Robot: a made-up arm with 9 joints. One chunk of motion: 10 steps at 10 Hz.
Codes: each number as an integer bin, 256 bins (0 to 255) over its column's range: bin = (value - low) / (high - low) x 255, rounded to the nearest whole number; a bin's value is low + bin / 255 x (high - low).
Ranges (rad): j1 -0.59..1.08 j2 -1.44..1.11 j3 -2.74..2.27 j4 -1.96..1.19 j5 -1.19..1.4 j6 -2.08..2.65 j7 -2.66..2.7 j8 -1.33..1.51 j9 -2..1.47
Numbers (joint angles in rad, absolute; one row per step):
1: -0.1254 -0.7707 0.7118 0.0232 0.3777 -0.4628 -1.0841 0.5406 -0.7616
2: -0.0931 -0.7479 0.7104 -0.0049 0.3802 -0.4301 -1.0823 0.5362 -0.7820
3: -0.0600 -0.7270 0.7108 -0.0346 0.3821 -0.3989 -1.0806 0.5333 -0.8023
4: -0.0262 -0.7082 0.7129 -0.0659 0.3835 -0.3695 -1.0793 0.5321 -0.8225
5: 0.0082 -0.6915 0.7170 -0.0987 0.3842 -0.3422 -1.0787 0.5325 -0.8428
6: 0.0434 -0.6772 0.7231 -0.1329 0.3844 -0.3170 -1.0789 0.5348 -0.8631
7: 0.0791 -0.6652 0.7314 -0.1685 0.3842 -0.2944 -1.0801 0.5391 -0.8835
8: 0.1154 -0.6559 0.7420 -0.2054 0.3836 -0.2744 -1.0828 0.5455 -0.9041
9: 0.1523 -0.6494 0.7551 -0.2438 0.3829 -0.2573 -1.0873 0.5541 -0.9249
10: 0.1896 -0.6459 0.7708 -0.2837 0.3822 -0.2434 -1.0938 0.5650 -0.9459
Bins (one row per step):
1: 71 67 176 161 154 87 75 168 91
2: 76 69 176 158 155 89 75 168 90
3: 81 71 176 156 155 91 75 167 88
4: 86 73 176 153 155 92 75 167 87
5: 91 75 176 151 155 94 75 167 85
6: 97 76 176 148 155 95 75 167 84
7: 102 77 177 145 155 96 75 168 82
8: 108 78 177 142 155 97 75 168 81
9: 113 79 178 139 155 98 75 169 79
10: 119 79 179 136 155 99 75 170 77

